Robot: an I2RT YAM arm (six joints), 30 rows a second.
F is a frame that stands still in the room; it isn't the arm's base.
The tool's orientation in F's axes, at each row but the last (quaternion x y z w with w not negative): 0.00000, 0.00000, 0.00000, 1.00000; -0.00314, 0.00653, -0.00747, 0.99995; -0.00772, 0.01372, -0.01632, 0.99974; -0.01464, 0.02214, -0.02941, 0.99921; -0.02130, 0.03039, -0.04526, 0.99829; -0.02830, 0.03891, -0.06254, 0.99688; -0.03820, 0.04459, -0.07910, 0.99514; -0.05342, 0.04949, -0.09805, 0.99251; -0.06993, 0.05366, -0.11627, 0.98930
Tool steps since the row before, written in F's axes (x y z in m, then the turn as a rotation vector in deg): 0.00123, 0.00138, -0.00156, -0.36, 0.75, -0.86; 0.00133, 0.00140, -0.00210, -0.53, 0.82, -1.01; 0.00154, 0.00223, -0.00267, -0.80, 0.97, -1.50; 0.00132, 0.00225, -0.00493, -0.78, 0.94, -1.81; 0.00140, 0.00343, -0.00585, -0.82, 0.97, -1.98; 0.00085, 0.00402, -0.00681, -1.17, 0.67, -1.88; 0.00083, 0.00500, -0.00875, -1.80, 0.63, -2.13; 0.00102, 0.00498, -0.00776, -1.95, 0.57, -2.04; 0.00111, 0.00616, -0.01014, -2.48, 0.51, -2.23
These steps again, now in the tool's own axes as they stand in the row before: 0.00123, 0.00138, -0.00156, -0.36, 0.75, -0.86; 0.00134, 0.00143, -0.00207, -0.53, 0.82, -1.01; 0.00154, 0.00232, -0.00259, -0.79, 0.97, -1.51; 0.00140, 0.00247, -0.00480, -0.76, 0.95, -1.82; 0.00142, 0.00380, -0.00561, -0.79, 0.98, -1.99; 0.00083, 0.00450, -0.00650, -1.10, 0.64, -1.93; 0.00074, 0.00578, -0.00827, -1.70, 0.52, -2.24; 0.00068, 0.00595, -0.00709, -1.84, 0.42, -2.18; 0.00052, 0.00771, -0.00907, -2.32, 0.28, -2.43
